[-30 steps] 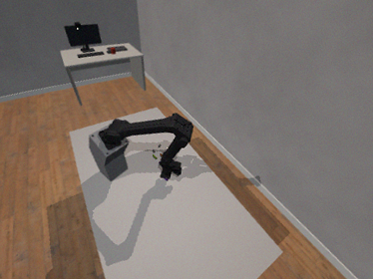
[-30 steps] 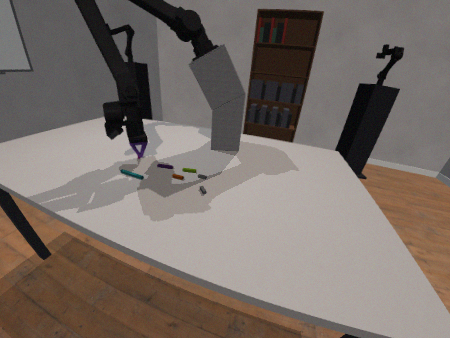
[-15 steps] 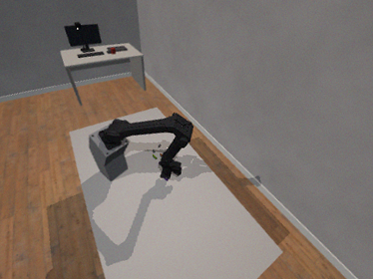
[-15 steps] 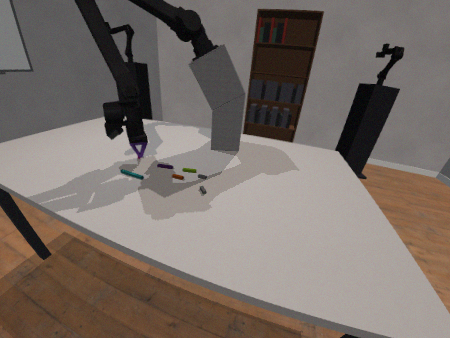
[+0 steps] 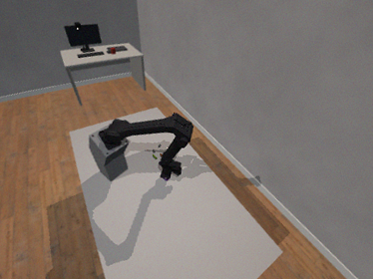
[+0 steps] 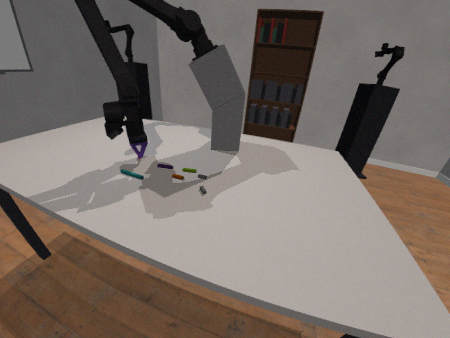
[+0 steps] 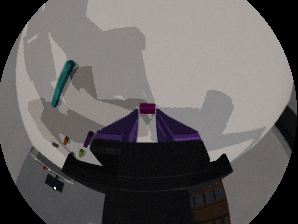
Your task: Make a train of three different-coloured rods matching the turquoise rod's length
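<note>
The magenta rod is 1 cm to the right of my hand and 1 cm below it. Round my hand: purple rod: 13 cm to the left, 6 cm ahead, 1 cm below; then turquoise rod: 14 cm ahead, 4 cm to the left, 1 cm below; then orange rod: 21 cm to the left, 12 cm ahead, 1 cm below.
</note>
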